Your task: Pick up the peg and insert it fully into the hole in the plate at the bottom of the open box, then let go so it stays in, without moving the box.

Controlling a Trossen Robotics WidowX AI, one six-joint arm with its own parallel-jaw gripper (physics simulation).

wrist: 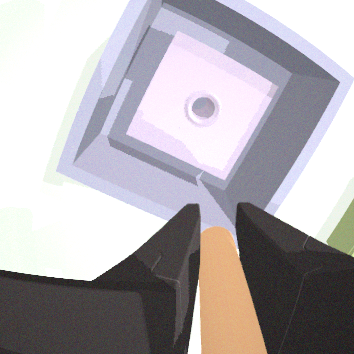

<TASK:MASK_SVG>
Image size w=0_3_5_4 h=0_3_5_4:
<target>my gripper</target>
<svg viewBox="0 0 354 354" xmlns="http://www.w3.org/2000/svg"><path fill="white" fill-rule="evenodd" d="M199 204L185 204L137 249L92 280L44 276L0 269L0 354L188 354L200 264ZM238 202L236 204L235 216L238 255L267 354L354 354L354 257L321 242L250 202Z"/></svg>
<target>box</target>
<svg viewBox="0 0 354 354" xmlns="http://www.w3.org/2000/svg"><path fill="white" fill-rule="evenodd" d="M206 97L196 98L191 107L194 109L202 108L206 103ZM129 0L92 73L71 124L55 171L167 221L185 204L198 203L200 210L200 233L210 226L224 227L231 233L235 247L238 249L235 232L236 204L238 202L250 202L274 215L323 138L342 104L354 77L301 35L246 0ZM177 30L221 52L278 86L225 179L126 134L133 116Z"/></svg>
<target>pale pink plate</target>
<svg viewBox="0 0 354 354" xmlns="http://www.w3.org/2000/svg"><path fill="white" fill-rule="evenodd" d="M177 30L133 116L126 134L225 179L278 86L221 52ZM206 97L206 103L202 108L194 109L191 107L196 98Z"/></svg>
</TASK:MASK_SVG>
